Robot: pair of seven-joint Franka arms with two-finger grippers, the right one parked.
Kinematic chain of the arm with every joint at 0, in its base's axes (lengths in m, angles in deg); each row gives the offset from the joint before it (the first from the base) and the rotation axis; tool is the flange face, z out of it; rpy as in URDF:
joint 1: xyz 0 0 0.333 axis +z
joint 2: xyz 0 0 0 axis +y
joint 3: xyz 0 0 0.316 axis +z
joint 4: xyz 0.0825 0 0 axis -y
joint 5: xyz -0.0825 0 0.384 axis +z
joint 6: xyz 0 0 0 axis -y
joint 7: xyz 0.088 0 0 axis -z
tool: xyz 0 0 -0.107 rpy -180 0 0
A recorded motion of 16 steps. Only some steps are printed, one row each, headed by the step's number.
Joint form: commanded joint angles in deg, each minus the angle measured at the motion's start. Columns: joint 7, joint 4, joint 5, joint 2, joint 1, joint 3, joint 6.
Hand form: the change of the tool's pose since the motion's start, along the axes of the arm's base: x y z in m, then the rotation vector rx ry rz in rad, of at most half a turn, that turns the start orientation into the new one. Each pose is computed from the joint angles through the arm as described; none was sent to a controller.
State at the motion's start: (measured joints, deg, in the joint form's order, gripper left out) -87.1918 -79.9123 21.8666 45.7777 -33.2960 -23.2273 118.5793
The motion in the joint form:
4: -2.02 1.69 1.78 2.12 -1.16 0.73 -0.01
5: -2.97 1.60 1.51 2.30 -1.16 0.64 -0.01
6: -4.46 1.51 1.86 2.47 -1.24 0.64 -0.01
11: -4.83 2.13 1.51 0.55 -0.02 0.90 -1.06
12: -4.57 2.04 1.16 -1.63 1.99 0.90 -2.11
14: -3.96 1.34 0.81 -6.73 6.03 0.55 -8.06
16: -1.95 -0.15 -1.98 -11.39 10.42 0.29 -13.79
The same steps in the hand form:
4: 0.0004 -0.0054 -0.0150 0.0193 -0.0182 0.0155
5: -0.0012 -0.0057 -0.0177 0.0192 -0.0118 0.0330
6: -0.0023 -0.0059 -0.0204 0.0242 -0.0150 0.0538
11: 0.0155 0.0047 0.0056 0.0134 -0.0382 0.0923
12: 0.0351 0.0223 0.0301 0.0072 -0.0549 0.1271
14: 0.0621 0.0657 0.0791 0.0541 -0.0632 0.1911
16: 0.0803 0.1140 0.1154 0.0912 -0.0188 0.2509

